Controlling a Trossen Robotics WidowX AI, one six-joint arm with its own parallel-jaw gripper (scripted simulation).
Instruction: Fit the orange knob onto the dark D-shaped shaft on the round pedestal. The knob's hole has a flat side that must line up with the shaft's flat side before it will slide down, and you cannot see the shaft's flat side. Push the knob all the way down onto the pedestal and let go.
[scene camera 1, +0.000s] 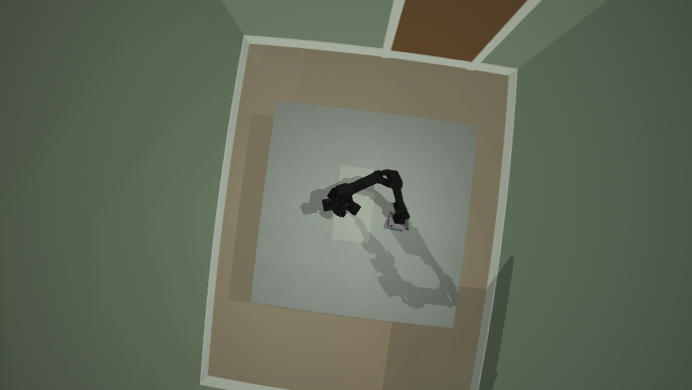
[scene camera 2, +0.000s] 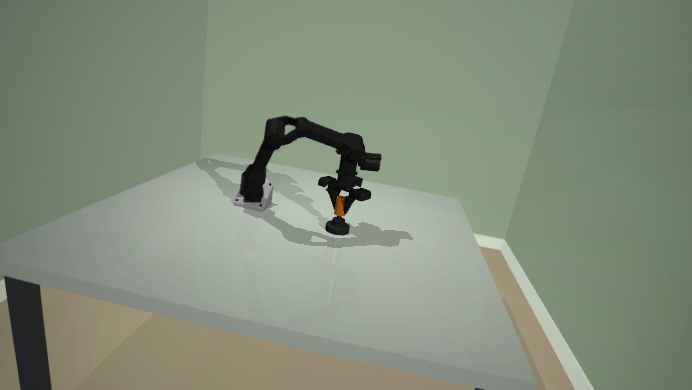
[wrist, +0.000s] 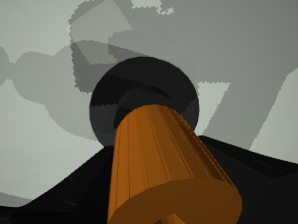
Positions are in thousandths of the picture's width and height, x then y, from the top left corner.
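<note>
My gripper (scene camera 2: 492, 542), carrying an orange knob (wrist: 535, 730). Wrist view too: my gripper (wrist: 522, 667). Also a round dark pedestal (wrist: 448, 373).
</note>
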